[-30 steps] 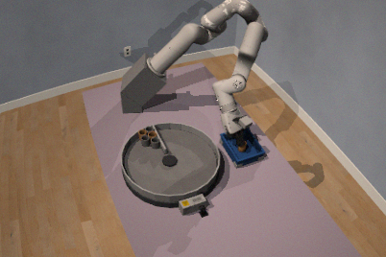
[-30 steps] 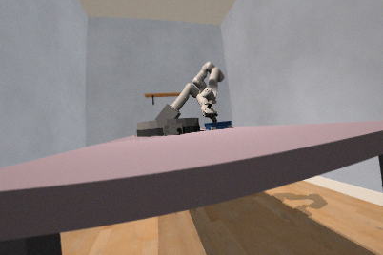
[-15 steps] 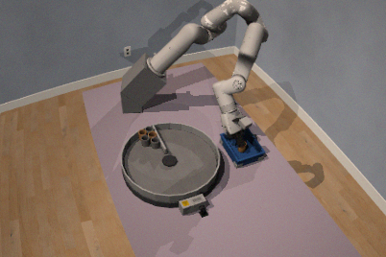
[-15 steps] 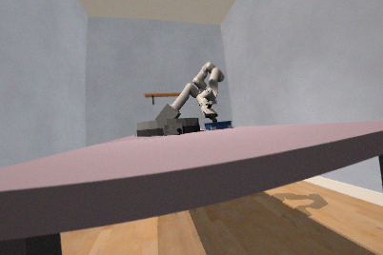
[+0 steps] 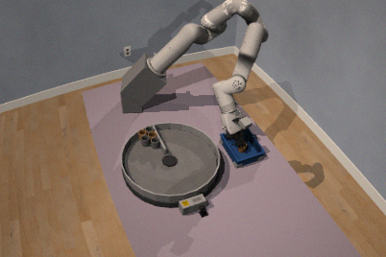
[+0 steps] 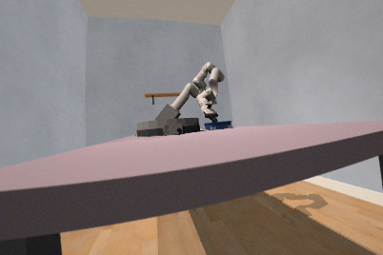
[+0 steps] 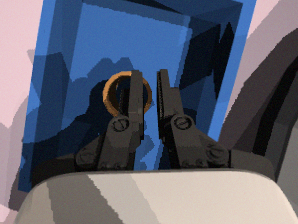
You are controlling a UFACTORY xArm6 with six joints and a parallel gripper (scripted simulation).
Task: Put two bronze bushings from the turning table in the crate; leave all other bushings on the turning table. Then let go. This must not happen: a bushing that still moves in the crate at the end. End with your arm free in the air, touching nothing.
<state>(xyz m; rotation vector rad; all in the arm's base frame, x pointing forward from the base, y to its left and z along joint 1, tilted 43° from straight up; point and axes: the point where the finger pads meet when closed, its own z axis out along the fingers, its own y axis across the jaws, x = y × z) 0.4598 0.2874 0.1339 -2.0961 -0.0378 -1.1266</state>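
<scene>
My hand is 20 mm to the right of the blue crate and 40 mm above it. The rest, counted from my hand: grey turning table (30 mm ahead, 330 mm to the right, 10 mm below).
</scene>
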